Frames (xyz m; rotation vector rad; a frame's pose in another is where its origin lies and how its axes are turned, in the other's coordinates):
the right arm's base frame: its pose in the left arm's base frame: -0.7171 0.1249 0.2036 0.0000 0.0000 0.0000
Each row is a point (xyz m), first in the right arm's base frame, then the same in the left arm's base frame.
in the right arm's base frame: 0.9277 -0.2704 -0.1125
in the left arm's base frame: 0.2106 -0.1455 0.0911
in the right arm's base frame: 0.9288 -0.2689 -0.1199
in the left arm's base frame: 0.2117 -0.1440 0.0837
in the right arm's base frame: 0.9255 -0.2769 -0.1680
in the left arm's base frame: 0.2084 -0.1520 0.0356
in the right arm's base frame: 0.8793 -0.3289 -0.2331
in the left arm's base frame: 0.1622 -0.2040 -0.0295
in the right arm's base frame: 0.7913 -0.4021 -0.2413
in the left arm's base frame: 0.0742 -0.2772 -0.0377
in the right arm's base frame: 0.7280 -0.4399 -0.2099
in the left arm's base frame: 0.0109 -0.3150 -0.0063
